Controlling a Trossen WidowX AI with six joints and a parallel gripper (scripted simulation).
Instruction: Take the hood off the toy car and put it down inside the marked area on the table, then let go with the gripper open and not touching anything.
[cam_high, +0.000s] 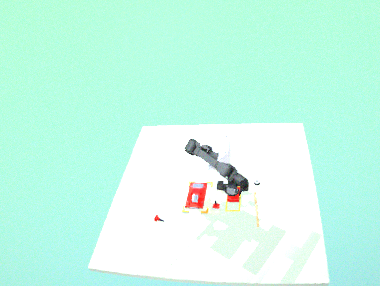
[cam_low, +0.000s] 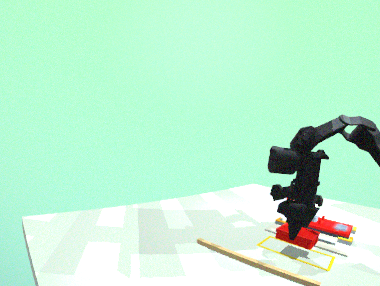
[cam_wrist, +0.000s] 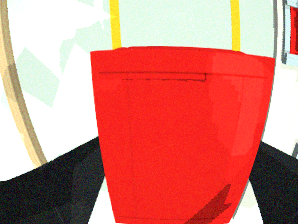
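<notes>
My gripper tip is 140 mm to the right of the thin wooden stick, 50 mm short of it and 40 mm above it. From my gripper tip the other things lie so: grey wheel (140 mm to the left, 140 mm behind, 30 mm below); red hood (10 mm above).
</notes>
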